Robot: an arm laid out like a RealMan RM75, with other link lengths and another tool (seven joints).
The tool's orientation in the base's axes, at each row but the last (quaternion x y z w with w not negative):
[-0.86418, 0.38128, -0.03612, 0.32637]
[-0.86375, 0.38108, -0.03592, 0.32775]
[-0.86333, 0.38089, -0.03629, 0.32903]
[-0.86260, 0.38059, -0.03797, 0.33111]
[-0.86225, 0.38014, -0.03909, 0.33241]
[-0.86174, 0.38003, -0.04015, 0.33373]
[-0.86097, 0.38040, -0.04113, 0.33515]
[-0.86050, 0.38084, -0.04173, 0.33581]
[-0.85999, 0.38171, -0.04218, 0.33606]
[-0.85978, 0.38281, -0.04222, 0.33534]
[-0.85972, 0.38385, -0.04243, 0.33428]
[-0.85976, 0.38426, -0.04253, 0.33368]
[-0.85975, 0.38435, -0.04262, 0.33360]
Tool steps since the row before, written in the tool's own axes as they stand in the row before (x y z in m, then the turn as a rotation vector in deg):
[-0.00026, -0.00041, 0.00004, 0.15, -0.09, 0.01]
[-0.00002, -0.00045, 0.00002, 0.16, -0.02, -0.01]
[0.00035, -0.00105, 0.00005, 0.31, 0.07, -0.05]
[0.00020, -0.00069, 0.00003, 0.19, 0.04, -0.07]
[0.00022, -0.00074, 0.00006, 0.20, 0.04, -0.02]
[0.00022, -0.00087, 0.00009, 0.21, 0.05, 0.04]
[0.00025, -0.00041, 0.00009, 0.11, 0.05, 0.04]
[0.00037, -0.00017, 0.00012, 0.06, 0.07, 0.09]
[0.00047, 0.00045, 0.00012, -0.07, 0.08, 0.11]
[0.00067, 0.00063, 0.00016, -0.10, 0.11, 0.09]
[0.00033, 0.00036, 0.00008, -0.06, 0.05, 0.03]
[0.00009, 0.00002, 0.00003, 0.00, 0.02, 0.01]
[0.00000, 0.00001, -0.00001, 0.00, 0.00, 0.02]
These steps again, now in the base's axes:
[0.00009, 0.00040, 0.00026, 0.17, -0.05, 0.02]
[0.00028, 0.00025, 0.00026, 0.12, -0.10, -0.01]
[0.00093, 0.00031, 0.00052, 0.16, -0.27, -0.06]
[0.00059, 0.00022, 0.00035, 0.09, -0.19, 0.00]
[0.00064, 0.00025, 0.00036, 0.11, -0.17, -0.05]
[0.00073, 0.00032, 0.00042, 0.13, -0.15, -0.10]
[0.00046, 0.00008, 0.00013, 0.06, -0.08, -0.08]
[0.00041, -0.00010, -0.00006, 0.03, -0.03, -0.12]
[0.00009, -0.00047, -0.00045, -0.06, 0.07, -0.12]
[0.00013, -0.00068, -0.00063, -0.11, 0.06, -0.12]
[0.00003, -0.00036, -0.00034, -0.06, 0.03, -0.04]
[0.00006, -0.00006, -0.00005, -0.01, 0.00, -0.02]
[-0.00001, -0.00001, 0.00000, 0.01, 0.01, -0.02]

